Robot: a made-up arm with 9 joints.
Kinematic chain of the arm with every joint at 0, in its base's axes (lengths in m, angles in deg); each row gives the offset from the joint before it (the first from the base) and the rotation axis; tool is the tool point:
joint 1: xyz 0 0 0.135 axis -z
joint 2: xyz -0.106 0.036 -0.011 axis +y
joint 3: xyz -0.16 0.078 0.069 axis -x
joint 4: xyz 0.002 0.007 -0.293 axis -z
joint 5: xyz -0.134 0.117 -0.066 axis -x
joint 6: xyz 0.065 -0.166 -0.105 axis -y
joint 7: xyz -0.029 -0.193 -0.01 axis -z
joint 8: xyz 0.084 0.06 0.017 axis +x
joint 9: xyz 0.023 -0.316 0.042 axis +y
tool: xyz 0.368 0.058 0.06
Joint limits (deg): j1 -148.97..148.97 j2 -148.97..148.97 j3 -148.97..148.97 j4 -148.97..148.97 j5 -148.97..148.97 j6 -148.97..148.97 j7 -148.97..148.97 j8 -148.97..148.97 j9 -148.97..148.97
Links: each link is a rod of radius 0.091 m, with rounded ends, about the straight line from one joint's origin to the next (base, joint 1, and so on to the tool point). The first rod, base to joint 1, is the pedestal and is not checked.
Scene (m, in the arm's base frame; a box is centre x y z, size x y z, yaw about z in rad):
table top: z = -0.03
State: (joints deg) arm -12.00 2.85 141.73 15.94 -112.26 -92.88 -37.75 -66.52 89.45
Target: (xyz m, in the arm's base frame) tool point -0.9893 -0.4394 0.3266
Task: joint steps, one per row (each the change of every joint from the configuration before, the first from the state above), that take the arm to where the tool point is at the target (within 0.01 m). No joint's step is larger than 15 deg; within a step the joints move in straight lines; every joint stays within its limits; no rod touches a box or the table.
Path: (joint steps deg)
1: 11.72 -5.88 1.43 -11.73 0.41 -4.88 1.72 6.45 -0.09
2: 11.73 -5.87 1.43 -11.73 0.40 -4.89 1.73 6.45 -0.10
3: 11.72 -5.88 1.43 -11.73 0.41 -4.88 1.72 6.45 -0.09

